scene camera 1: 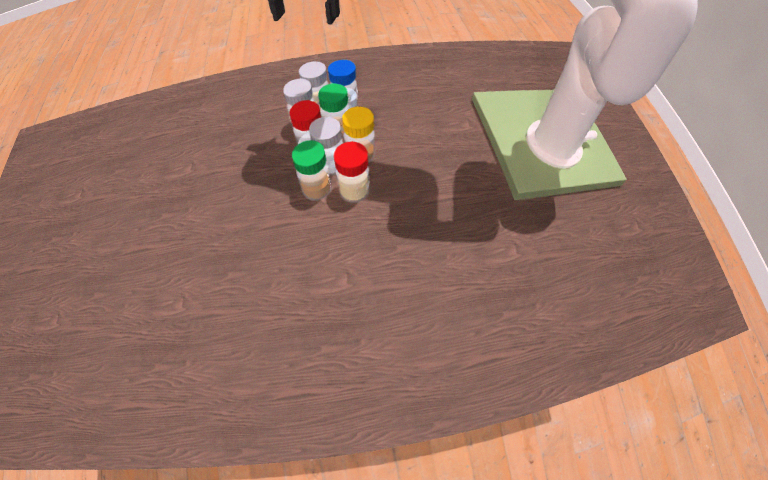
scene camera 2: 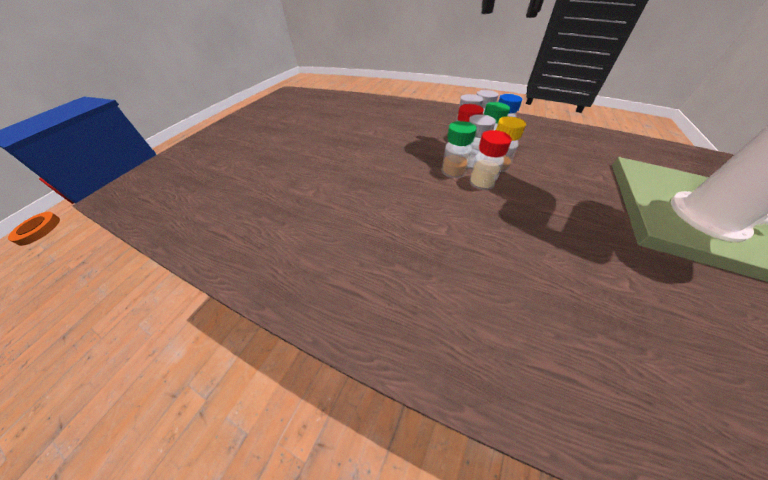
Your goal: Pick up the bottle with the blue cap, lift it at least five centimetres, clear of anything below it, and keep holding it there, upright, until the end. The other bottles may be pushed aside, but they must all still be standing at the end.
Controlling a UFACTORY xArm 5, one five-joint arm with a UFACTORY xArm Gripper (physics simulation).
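Seen in the pictures: gripper, fingertip midpoint: point(scene camera 1: 305, 18) point(scene camera 2: 507, 15); arm's base, origin of the base link: point(scene camera 1: 554, 144) point(scene camera 2: 707, 216).
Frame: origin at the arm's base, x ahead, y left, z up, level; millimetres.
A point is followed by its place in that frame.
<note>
The bottle with the blue cap point(scene camera 1: 342, 73) @(z 80, x 387, y -220 mm) point(scene camera 2: 510, 103) @(z 75, x 386, y -212 mm) stands upright at the back right corner of a tight group of bottles, its body mostly hidden. A grey-capped bottle point(scene camera 1: 313, 74) @(z 80, x 442, y -237 mm) point(scene camera 2: 487, 97) @(z 78, x 442, y -228 mm) stands close on its left, and a green-capped bottle point(scene camera 1: 333, 97) @(z 80, x 419, y -156 mm) point(scene camera 2: 496, 112) @(z 76, x 420, y -143 mm) stands close in front of it. My gripper point(scene camera 1: 304, 11) @(z 241, x 444, y -188 mm) point(scene camera 2: 510, 7) @(z 241, x 444, y -188 mm) is open and empty, above the group near the top edge of both views, with its fingertips showing. In scene camera 1 its fingertips appear up and to the left of the blue cap.
Other standing bottles include a yellow-capped one point(scene camera 1: 358, 122) @(z 80, x 391, y -79 mm) point(scene camera 2: 510, 129) @(z 75, x 393, y -65 mm), a front red-capped one point(scene camera 1: 351, 159) @(z 80, x 422, y -4 mm) point(scene camera 2: 494, 144) @(z 77, x 425, y 12 mm) and a front green-capped one point(scene camera 1: 309, 158) @(z 79, x 487, y -27 mm) point(scene camera 2: 461, 134) @(z 76, x 486, y -13 mm). The arm's base stands on a green board point(scene camera 1: 498, 141) @(z 0, x 121, y -33 mm) point(scene camera 2: 634, 215) @(z -13, x 132, y 23 mm) to the right. The far table edge runs behind the group.
</note>
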